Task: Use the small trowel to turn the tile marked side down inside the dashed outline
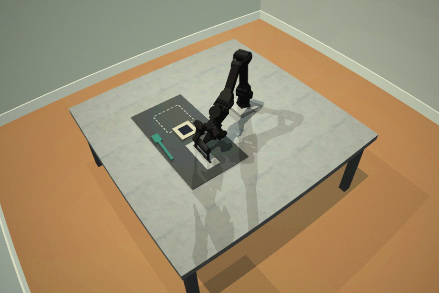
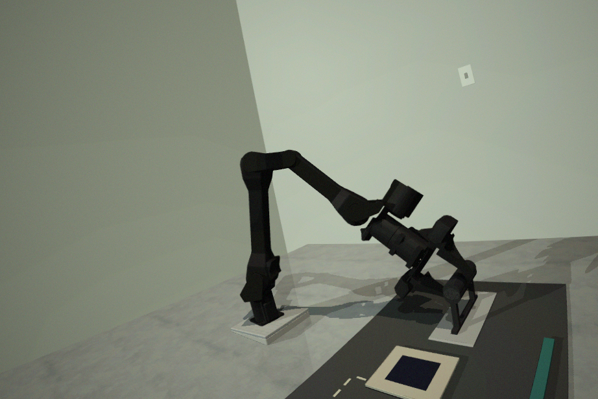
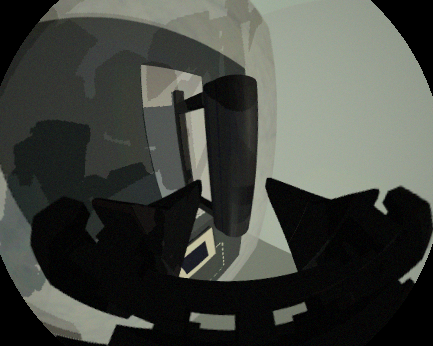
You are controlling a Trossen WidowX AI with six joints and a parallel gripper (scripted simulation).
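Now: the dark mat 15 cm to the right of my gripper tip, 9 cm below it and 1 cm ahead of it. Round my gripper tip: cream tile (18 cm to the right, 6 cm below); then teal trowel (15 cm ahead, 14 cm to the right, 6 cm below).
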